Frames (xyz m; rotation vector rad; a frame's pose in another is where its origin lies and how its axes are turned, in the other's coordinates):
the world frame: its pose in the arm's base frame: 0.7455 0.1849 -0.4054 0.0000 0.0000 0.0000
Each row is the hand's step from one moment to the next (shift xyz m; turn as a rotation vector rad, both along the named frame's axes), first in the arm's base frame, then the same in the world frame.
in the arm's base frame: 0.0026 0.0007 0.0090 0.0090 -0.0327 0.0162
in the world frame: 0.0026 0.0007 0.0090 0.0090 -0.0327 0.0162
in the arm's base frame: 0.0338 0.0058 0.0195 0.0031 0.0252 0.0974
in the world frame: 0.0338 0.0058 0.0195 0.0031 0.0252 0.0974
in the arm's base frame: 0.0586 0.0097 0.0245 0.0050 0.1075 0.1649
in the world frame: 0.0586 0.0097 0.0245 0.0050 0.1075 0.1649
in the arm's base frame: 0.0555 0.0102 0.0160 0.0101 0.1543 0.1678
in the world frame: 0.0555 0.0102 0.0160 0.0101 0.1543 0.1678
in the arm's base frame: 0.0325 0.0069 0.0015 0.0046 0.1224 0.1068
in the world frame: 0.0325 0.0069 0.0015 0.0046 0.1224 0.1068
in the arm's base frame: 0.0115 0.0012 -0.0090 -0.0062 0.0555 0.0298
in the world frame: 0.0115 0.0012 -0.0090 -0.0062 0.0555 0.0298
